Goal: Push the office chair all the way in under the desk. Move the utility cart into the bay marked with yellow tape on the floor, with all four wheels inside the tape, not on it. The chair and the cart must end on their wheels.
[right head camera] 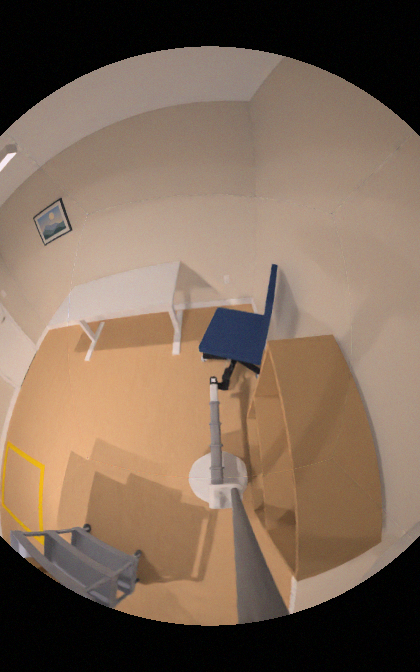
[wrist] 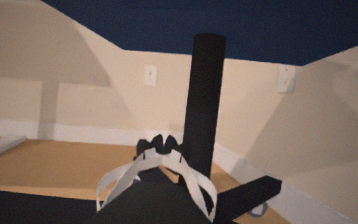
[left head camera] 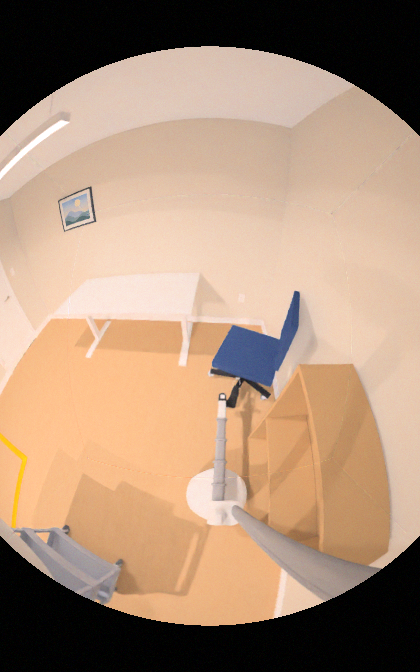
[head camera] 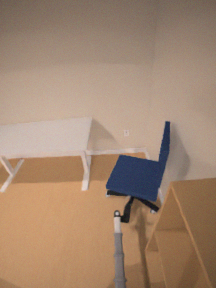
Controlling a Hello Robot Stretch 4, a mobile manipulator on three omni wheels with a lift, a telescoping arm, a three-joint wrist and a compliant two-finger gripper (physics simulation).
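Frame: origin at the robot's base, x ahead, y left, z up, level; metres.
Seen in the pictures: gripper, fingertip midpoint: (wrist: 164, 146).
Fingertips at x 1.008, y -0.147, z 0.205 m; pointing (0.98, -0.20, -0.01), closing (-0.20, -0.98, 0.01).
A point is followed by its place in that frame.
The blue office chair (head camera: 134, 177) {x 1.015, y -0.192, z 0.442 m} (left head camera: 247, 355) (right head camera: 234, 335) stands upright to the right of the white desk (head camera: 45, 137) {x 1.464, y 0.809, z 0.693 m} (left head camera: 135, 295) (right head camera: 125, 292), apart from it, with its backrest by the right wall. In the wrist view my gripper (wrist: 164, 146) {x 1.008, y -0.147, z 0.205 m} is low under the seat, its fingertips together with no object seen between them. The chair's black post (wrist: 204, 95) {x 1.052, y -0.207, z 0.273 m} rises just right of the fingertips. The grey utility cart (left head camera: 75, 555) (right head camera: 90, 555) stands at the lower left, near a corner of the yellow tape (left head camera: 19, 490) (right head camera: 42, 495). Some cart wheels are hidden.
A wooden shelf unit (head camera: 205, 200) {x 0.375, y -0.347, z 1.033 m} (left head camera: 345, 450) (right head camera: 330, 425) stands right of my arm, close to the chair. The right wall is just behind the backrest. The desk's white legs (head camera: 85, 172) (left head camera: 185, 345) (right head camera: 176, 335) stand left of the chair.
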